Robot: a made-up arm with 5 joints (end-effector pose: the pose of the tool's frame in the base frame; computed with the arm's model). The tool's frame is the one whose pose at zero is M. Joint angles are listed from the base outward.
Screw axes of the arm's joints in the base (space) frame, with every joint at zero. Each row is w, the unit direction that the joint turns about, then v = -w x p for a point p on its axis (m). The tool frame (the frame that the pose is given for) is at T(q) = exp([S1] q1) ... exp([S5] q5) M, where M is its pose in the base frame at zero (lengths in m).
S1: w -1 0 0 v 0 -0.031 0
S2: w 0 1 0 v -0.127 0 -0.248
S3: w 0 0 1 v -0.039 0.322 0
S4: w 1 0 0 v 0 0.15 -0.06
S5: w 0 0 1 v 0.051 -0.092 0
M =
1 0 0 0.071
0 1 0 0.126
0 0 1 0.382
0 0 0 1
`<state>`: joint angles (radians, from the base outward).
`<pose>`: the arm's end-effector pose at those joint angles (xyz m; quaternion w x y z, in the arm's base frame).
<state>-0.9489 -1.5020 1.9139 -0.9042 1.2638</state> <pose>-0.4499 0.3833 -0.0170 0.3234 -0.8640 -0.2522 0.2920</pose>
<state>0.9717 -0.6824 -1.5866 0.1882 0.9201</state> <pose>-0.4120 0.0249 0.5102 0.8214 -0.2792 -0.4915 -0.0764</pose>
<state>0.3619 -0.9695 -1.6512 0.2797 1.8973</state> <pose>-0.5055 -0.3154 0.2890 0.7781 -0.2253 -0.5523 0.1970</pose>
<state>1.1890 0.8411 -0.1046 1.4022 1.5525</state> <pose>-0.0571 -0.1397 0.1992 0.9324 0.0995 -0.0068 0.3474</pose>
